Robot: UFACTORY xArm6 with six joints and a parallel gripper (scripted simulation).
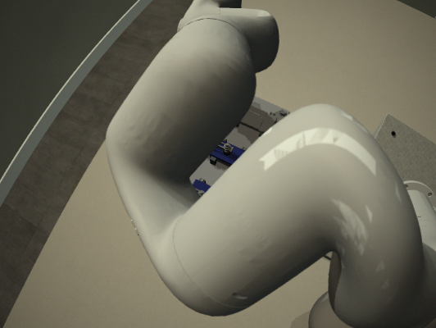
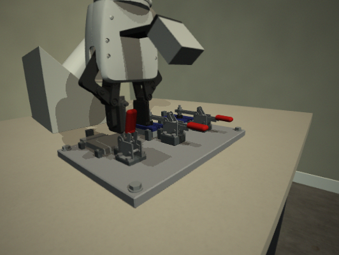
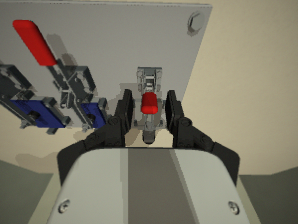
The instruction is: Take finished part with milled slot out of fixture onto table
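The grey finished part lies 100 mm behind my hand, 10 mm to the left of it and 60 mm below it. The rest, counted from my hand: blue blank 70 mm behind, 230 mm to the left, 60 mm below; then grey fixture plate 30 mm behind, 110 mm to the left, 80 mm below.
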